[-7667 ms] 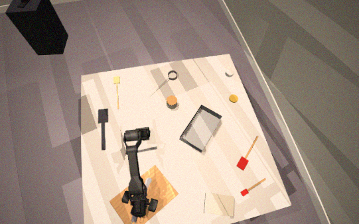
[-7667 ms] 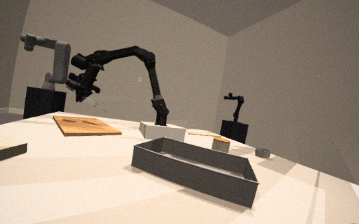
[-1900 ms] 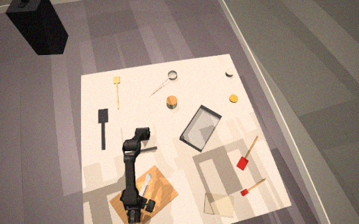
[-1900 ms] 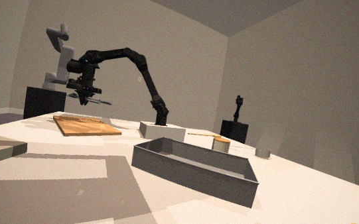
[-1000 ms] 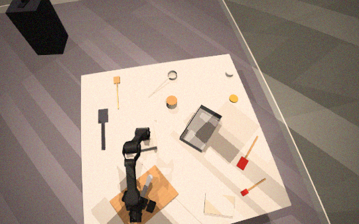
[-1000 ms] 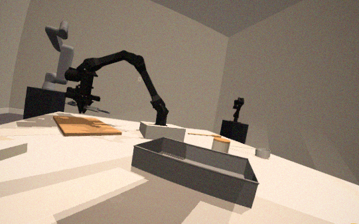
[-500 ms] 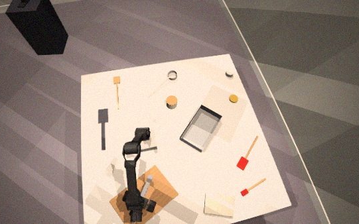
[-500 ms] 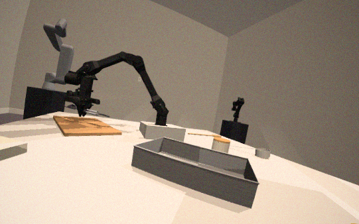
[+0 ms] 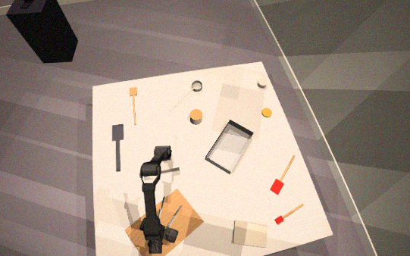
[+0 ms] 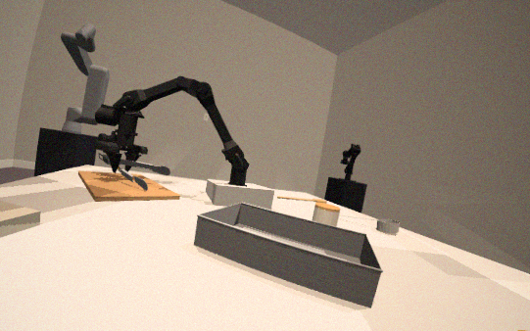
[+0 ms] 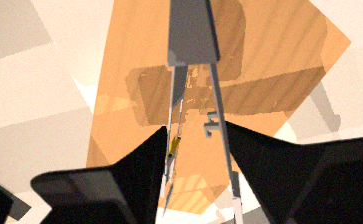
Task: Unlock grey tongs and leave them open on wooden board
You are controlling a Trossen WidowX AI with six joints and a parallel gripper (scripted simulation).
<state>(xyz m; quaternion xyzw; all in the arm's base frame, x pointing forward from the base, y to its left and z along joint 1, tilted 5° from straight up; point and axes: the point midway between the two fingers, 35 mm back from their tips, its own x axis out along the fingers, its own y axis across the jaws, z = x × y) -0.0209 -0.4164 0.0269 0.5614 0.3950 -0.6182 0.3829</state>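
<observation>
The wooden board is 10 mm ahead of my gripper tip, 30 mm to the left of it and 40 mm below it. Also, from my gripper tip: roasting tin 420 mm ahead, 470 mm to the left, 20 mm below; then black spatula 290 mm behind, 530 mm to the left, 40 mm below; then pale board 480 mm ahead, 40 mm to the right, 30 mm below.
</observation>
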